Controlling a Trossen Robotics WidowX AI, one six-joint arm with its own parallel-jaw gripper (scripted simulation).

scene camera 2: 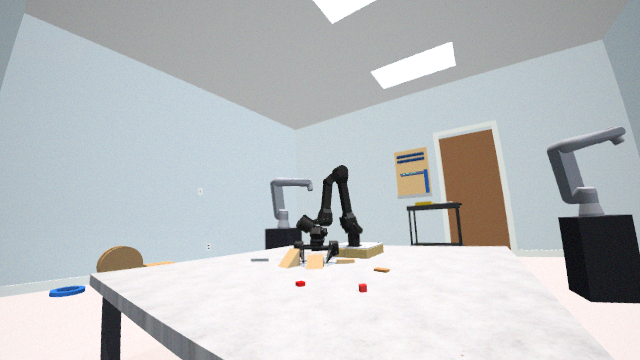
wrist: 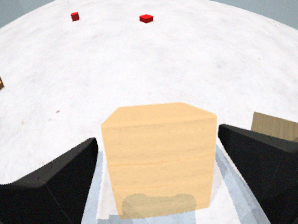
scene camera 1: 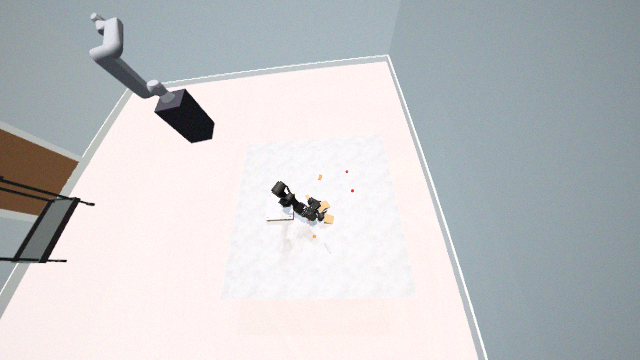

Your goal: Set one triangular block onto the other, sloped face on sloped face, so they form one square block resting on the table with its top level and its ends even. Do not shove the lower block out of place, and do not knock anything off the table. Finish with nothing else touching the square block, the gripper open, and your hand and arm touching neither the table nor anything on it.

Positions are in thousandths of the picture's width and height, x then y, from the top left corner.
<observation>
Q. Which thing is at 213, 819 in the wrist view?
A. My gripper.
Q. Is my gripper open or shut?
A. Open.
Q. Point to a triangular block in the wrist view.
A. At 539, 699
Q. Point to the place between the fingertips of my gripper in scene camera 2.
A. At 491, 729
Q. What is my gripper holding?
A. Nothing.
</observation>
